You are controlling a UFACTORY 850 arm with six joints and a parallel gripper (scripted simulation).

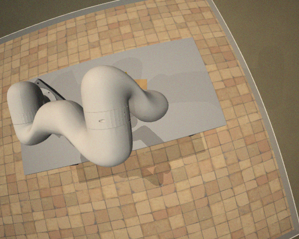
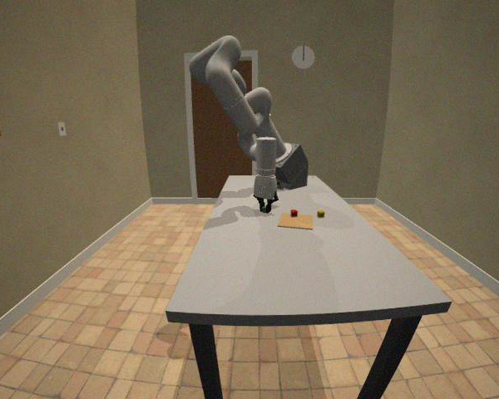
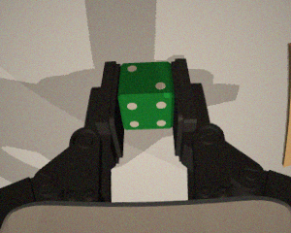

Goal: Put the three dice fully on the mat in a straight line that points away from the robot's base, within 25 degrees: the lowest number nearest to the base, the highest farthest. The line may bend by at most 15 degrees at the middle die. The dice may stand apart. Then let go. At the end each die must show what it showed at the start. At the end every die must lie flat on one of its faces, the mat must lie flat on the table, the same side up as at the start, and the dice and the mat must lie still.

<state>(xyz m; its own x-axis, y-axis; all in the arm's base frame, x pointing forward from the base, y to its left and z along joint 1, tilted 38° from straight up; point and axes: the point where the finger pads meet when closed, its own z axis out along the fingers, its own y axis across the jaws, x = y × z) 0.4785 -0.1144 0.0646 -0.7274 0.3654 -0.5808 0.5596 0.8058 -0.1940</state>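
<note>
The mat is 12 cm to the left of my hand, 11 cm ahead of it and 2 cm below it. Round my hand: green die 1 cm below; red die 12 cm to the left, 7 cm ahead, 1 cm below; yellow die 24 cm to the left, 8 cm ahead, 1 cm below.
</note>
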